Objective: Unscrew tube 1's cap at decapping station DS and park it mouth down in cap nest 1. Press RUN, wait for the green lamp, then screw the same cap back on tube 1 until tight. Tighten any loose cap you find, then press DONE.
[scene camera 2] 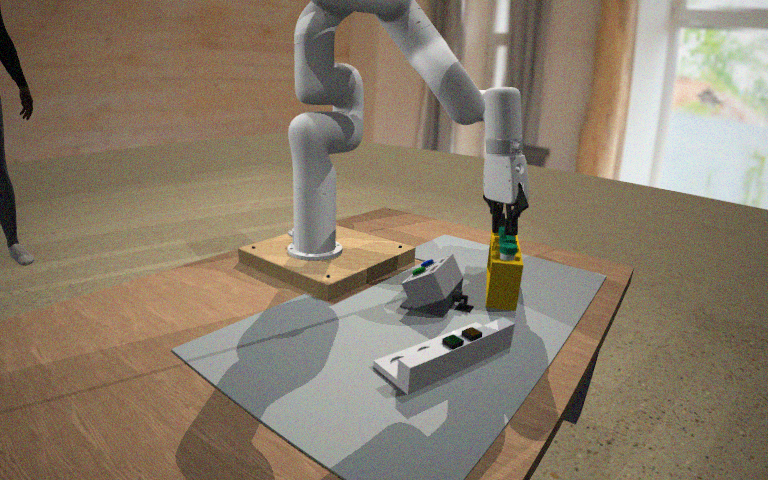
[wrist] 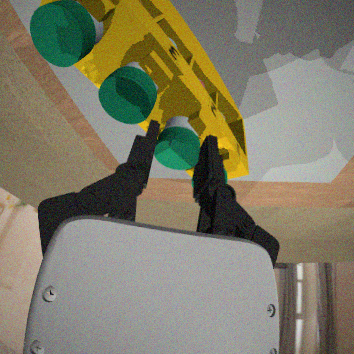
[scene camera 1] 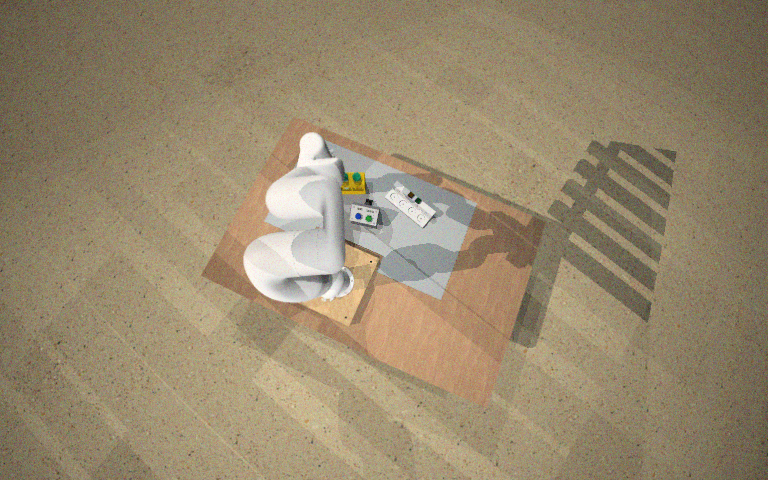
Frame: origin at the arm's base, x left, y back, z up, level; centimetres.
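Seen in the pictures: gripper, between the fingertips: (scene camera 2: 504,234) (wrist: 178,141); arm's base, origin of its link: (scene camera 2: 315,250).
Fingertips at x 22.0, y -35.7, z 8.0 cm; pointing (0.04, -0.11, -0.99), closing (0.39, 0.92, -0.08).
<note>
Offsets run from my fingertips to a thing's middle. Level surfaces: height alone.
A yellow tube rack {dx -1.8, dy -1.4, dz -6.2 cm} (wrist: 182,67) (scene camera 2: 503,284) (scene camera 1: 352,188) stands on the grey mat {dz -11.3 cm} (scene camera 2: 312,382) (scene camera 1: 420,248) and holds several tubes with green caps. My gripper (wrist: 178,141) (scene camera 2: 506,227) comes straight down onto the rack and is shut on the green cap {dx +0.5, dy -0.2, dz +0.4 cm} (wrist: 176,149) of the third tube in the row. Two more capped tubes {dx -8.7, dy -5.1, dz +0.1 cm} (wrist: 62,32) {dx -4.1, dy -2.7, dz +0.1 cm} (wrist: 127,95) stand beyond it, and a fourth cap is mostly hidden behind my right finger. In scene camera 1 the arm hides the gripper. I cannot read the tube numbers.
A grey button box {dx -17.9, dy +5.4, dz -7.1 cm} (scene camera 2: 434,281) (scene camera 1: 364,214) with a blue button {dx -16.3, dy +8.2, dz -4.9 cm} (scene camera 1: 357,216) and a green button {dx -20.7, dy +7.0, dz -4.9 cm} (scene camera 1: 369,218) sits left of the rack. A long white block {dx -33.0, dy -8.2, dz -8.7 cm} (scene camera 2: 446,356) (scene camera 1: 410,204) with nests and two dark squares lies in front. The arm's wooden base (scene camera 2: 353,263) is behind.
</note>
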